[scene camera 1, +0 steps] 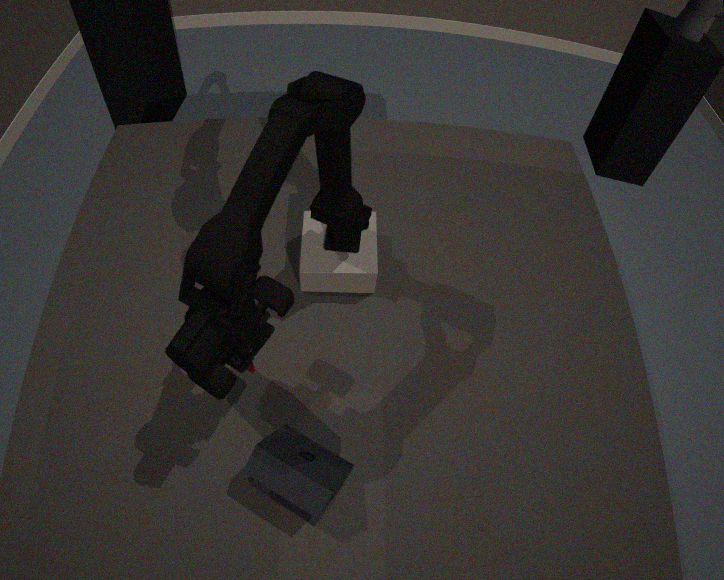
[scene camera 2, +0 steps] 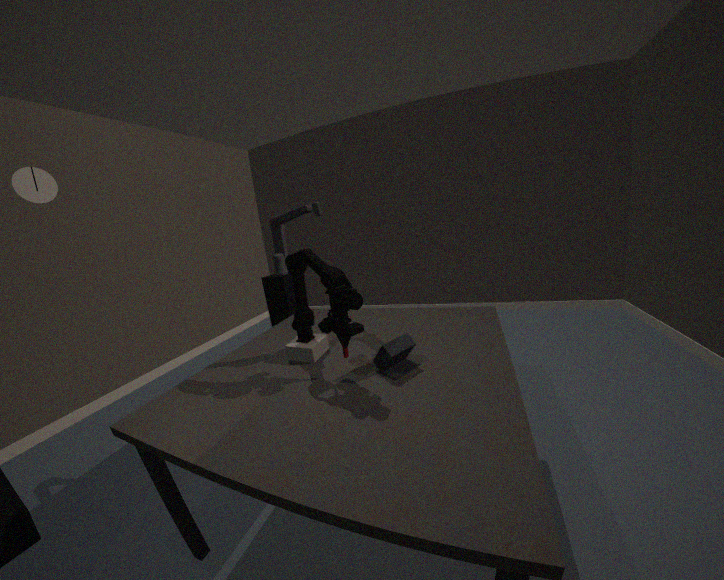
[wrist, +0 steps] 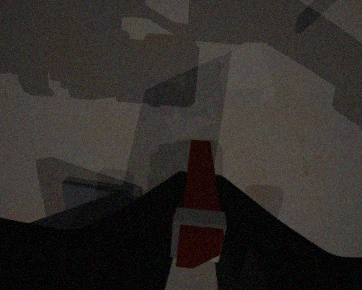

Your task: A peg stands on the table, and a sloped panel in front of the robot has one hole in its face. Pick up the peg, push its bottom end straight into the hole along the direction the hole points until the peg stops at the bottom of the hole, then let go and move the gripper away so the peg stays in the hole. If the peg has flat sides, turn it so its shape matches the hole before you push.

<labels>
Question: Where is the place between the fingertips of my gripper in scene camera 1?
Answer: At 248, 358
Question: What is my gripper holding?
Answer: A red peg.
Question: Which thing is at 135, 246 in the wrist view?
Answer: My gripper.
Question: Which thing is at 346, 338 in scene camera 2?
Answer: My gripper.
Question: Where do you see a sloped panel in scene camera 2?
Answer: At 391, 353
</labels>
